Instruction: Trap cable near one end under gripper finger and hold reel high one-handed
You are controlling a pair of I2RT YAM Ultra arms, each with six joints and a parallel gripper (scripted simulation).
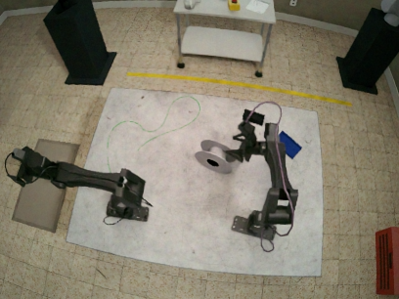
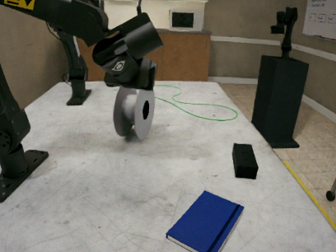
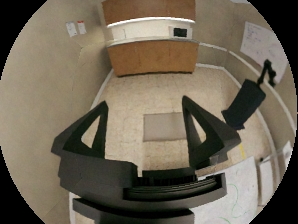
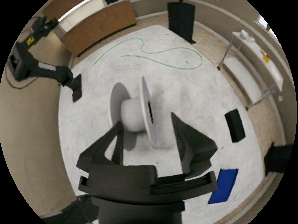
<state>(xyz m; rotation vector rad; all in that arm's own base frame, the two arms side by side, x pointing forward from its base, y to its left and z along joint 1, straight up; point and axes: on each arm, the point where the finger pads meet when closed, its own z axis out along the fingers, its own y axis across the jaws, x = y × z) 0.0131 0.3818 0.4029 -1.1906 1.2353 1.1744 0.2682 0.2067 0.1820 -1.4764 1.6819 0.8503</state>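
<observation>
The grey reel is 100 mm below my right hand, 60 mm to the left of it and 20 mm behind it. From my right hand the other things lie so: black block (260 mm ahead, 160 mm below, 120 mm to the right); then blue notebook (300 mm to the right, 180 mm below, 140 mm ahead).
</observation>
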